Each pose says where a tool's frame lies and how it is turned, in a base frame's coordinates. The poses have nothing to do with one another.
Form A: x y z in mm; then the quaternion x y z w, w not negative.
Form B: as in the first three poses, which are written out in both.
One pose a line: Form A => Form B
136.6, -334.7, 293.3, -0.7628, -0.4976, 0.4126, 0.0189 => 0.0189, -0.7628, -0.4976, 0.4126, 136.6, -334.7, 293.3
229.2, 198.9, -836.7, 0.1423, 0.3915, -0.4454, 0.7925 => 0.7925, 0.1423, 0.3915, -0.4454, 229.2, 198.9, -836.7
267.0, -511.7, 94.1, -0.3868, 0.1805, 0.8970, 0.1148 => 0.1148, -0.3868, 0.1805, 0.8970, 267.0, -511.7, 94.1
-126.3, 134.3, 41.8, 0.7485, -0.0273, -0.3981, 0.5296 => 0.5296, 0.7485, -0.0273, -0.3981, -126.3, 134.3, 41.8
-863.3, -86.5, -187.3, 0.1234, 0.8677, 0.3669, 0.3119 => 0.3119, 0.1234, 0.8677, 0.3669, -863.3, -86.5, -187.3
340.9, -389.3, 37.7, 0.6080, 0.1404, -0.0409, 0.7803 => 0.7803, 0.6080, 0.1404, -0.0409, 340.9, -389.3, 37.7
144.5, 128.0, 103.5, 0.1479, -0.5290, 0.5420, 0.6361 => 0.6361, 0.1479, -0.5290, 0.5420, 144.5, 128.0, 103.5
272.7, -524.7, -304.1, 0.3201, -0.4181, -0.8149, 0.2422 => 0.2422, 0.3201, -0.4181, -0.8149, 272.7, -524.7, -304.1
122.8, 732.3, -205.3, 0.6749, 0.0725, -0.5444, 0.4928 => 0.4928, 0.6749, 0.0725, -0.5444, 122.8, 732.3, -205.3
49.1, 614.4, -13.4, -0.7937, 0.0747, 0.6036, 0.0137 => 0.0137, -0.7937, 0.0747, 0.6036, 49.1, 614.4, -13.4
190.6, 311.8, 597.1, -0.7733, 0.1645, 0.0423, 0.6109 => 0.6109, -0.7733, 0.1645, 0.0423, 190.6, 311.8, 597.1
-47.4, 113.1, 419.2, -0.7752, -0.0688, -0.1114, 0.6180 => 0.6180, -0.7752, -0.0688, -0.1114, -47.4, 113.1, 419.2
